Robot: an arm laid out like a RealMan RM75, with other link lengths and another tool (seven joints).
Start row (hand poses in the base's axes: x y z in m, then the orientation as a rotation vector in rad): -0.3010 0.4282 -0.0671 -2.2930 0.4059 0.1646
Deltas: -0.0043 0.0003 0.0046 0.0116 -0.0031 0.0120; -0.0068 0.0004 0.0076 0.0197 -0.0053 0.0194; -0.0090 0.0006 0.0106 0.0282 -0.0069 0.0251; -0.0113 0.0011 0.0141 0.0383 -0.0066 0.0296; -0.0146 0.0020 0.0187 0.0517 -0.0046 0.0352; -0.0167 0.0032 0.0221 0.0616 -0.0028 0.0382; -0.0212 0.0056 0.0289 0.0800 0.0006 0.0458; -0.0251 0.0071 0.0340 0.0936 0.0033 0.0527; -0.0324 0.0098 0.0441 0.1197 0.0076 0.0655; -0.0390 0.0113 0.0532 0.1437 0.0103 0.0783
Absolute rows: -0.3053 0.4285 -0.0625 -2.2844 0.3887 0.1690; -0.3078 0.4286 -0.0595 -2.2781 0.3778 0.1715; -0.3100 0.4288 -0.0565 -2.2710 0.3692 0.1739; -0.3123 0.4293 -0.0530 -2.2621 0.3626 0.1781; -0.3156 0.4302 -0.0484 -2.2502 0.3551 0.1853; -0.3177 0.4314 -0.0450 -2.2411 0.3510 0.1905; -0.3222 0.4338 -0.0382 -2.2246 0.3413 0.2010; -0.3261 0.4353 -0.0331 -2.2126 0.3327 0.2095; -0.3334 0.4380 -0.0230 -2.1894 0.3164 0.2246; -0.3400 0.4395 -0.0139 -2.1682 0.2998 0.2373
